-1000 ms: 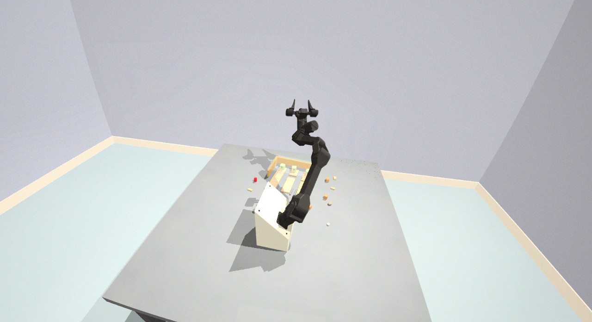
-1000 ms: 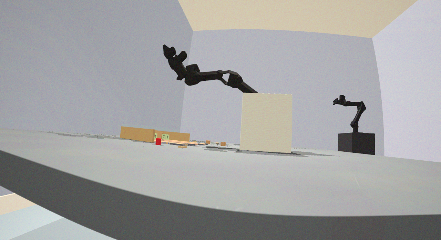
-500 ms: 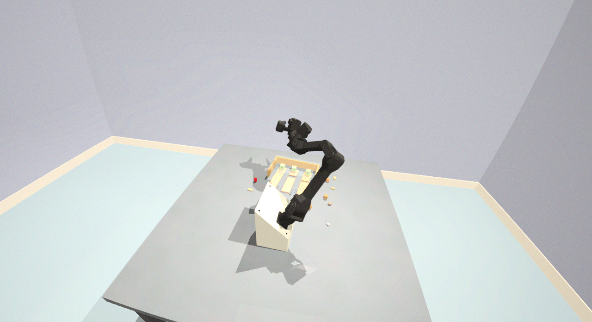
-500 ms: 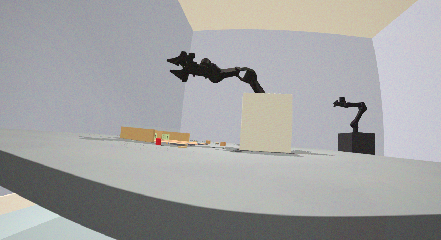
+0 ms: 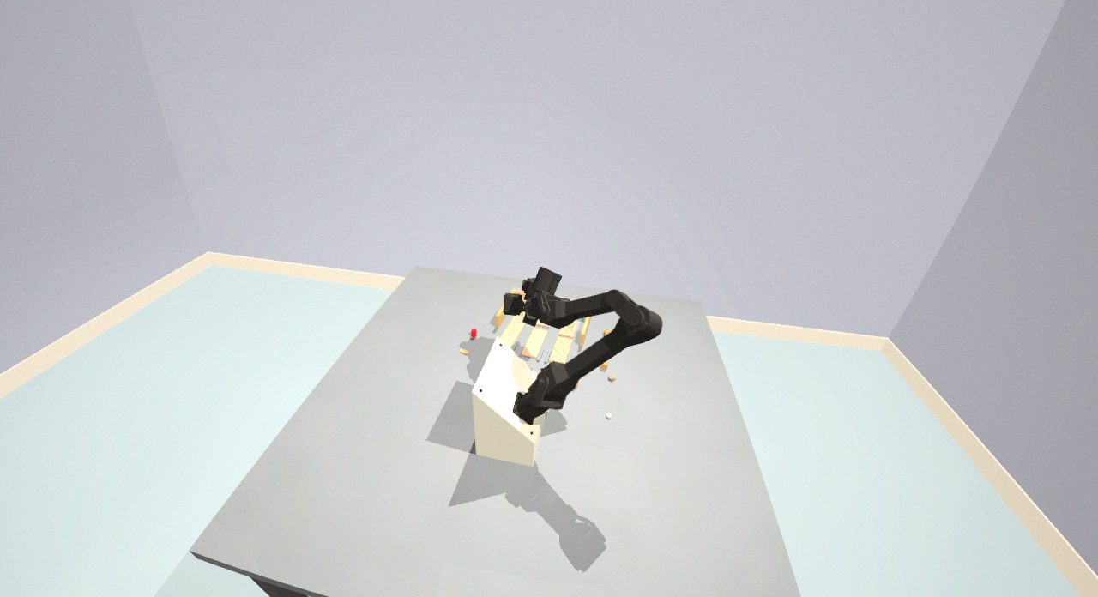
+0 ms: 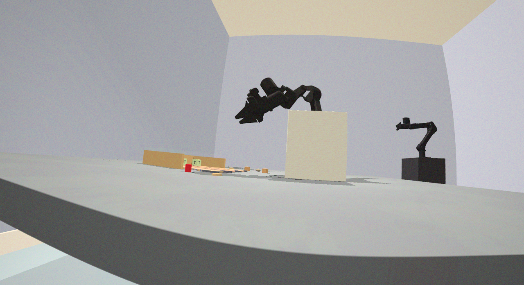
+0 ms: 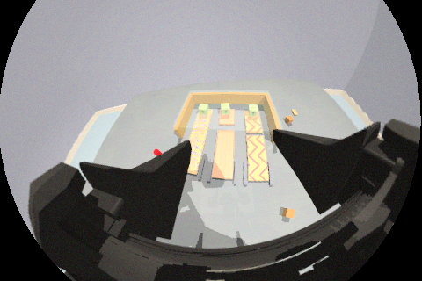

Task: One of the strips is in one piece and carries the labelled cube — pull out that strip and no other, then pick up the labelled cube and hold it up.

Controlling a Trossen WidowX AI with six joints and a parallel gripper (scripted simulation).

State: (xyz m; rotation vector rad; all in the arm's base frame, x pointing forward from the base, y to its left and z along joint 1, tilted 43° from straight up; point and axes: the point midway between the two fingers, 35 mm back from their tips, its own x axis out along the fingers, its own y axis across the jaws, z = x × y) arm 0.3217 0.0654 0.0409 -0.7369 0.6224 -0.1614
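The red block lies 7 cm ahead of my gripper tip, 23 cm to the left of it and 20 cm below it.
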